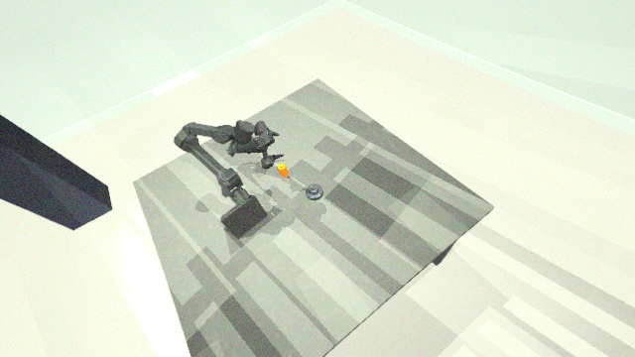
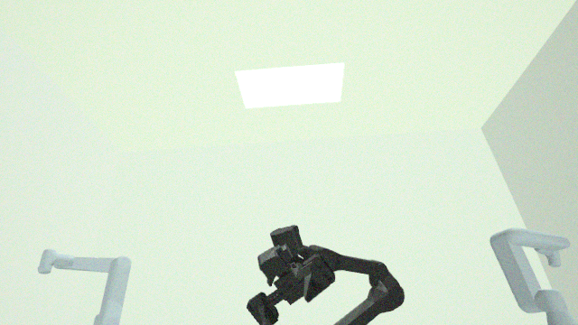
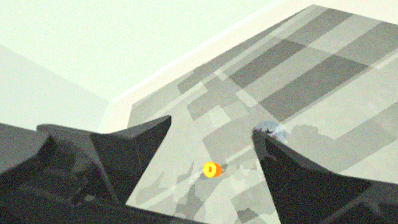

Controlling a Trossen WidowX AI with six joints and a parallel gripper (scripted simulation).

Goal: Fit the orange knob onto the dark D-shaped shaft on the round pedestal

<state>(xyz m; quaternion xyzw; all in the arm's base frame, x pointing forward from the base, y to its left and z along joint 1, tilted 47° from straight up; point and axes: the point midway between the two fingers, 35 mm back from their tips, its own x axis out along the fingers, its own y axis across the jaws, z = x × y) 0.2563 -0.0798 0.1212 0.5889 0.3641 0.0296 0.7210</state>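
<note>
Now: the orange knob 20 mm behind my gripper tip, 90 mm to the left of it and 260 mm below it. From my gripper tip the other things lie so: round pedestal: 40 mm ahead, 110 mm to the right, 260 mm below.
</note>
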